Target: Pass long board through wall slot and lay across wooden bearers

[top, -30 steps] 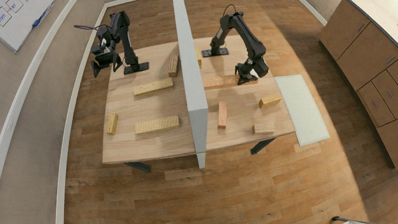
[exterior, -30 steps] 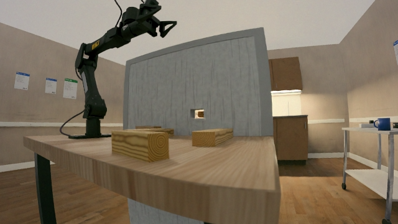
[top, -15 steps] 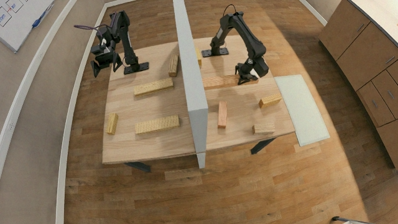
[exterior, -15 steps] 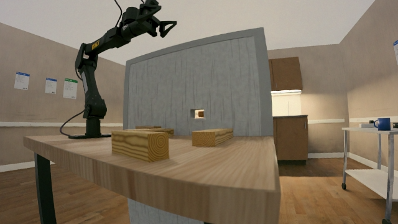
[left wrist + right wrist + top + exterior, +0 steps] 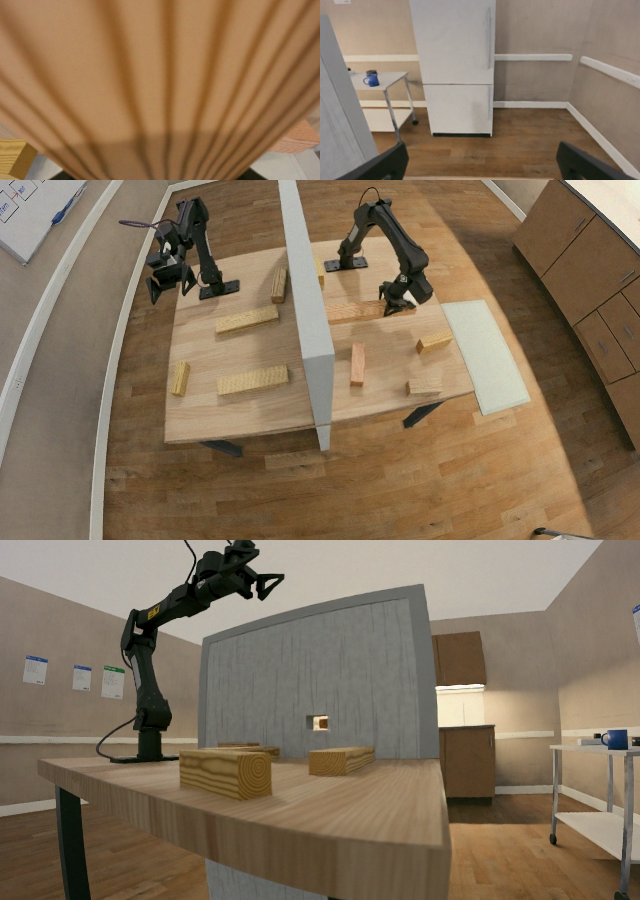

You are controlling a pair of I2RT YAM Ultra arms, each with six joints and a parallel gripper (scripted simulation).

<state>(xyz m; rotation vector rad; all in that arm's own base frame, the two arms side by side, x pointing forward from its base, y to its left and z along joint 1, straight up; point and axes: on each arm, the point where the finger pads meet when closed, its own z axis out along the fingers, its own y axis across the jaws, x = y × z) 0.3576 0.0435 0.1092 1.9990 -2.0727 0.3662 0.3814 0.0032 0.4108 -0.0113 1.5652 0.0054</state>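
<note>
My left gripper is now 50 mm to the left of the long board. From my left hand the other things lie so: small block (810 mm to the right, 90 mm below, 70 mm ahead).
</note>
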